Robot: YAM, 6 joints.
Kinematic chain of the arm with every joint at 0, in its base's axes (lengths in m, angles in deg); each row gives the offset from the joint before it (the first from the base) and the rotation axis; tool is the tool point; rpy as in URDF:
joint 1: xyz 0 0 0.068 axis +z
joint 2: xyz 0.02 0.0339 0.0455 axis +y
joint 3: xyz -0.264 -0.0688 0 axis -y
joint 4: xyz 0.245 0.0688 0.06 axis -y
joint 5: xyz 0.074 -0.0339 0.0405 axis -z
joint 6: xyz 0.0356 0 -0.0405 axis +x
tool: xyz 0 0 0 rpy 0 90 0
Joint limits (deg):
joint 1: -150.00..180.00
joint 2: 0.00..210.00
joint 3: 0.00..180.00
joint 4: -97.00..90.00
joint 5: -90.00..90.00
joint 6: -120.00..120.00
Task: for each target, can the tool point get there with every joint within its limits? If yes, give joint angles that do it. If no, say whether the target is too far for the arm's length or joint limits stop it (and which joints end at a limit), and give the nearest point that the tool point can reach.
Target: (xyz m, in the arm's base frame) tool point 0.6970 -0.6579 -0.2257
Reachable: no: too far | nearest point 0.4426 -0.4177 -0.0992 | short by 0.372 m
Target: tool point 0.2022 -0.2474 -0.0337
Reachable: yes | joints -44.82 140.17 60.95 -17.15 67.86 43.46
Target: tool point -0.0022 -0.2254 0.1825
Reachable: yes | joints -97.65 71.40 33.10 -14.29 -51.35 100.50
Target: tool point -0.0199 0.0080 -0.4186
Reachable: no: joint limits stop it (at a limit: joint 2) | nearest point -0.0649 0.0261 -0.3332 | short by 0.098 m
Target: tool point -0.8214 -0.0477 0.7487
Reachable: no: too far | nearest point -0.5103 -0.0039 0.5021 | short by 0.399 m
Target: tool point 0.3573 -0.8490 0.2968
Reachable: no: too far | nearest point 0.2456 -0.5837 0.2382 | short by 0.294 m
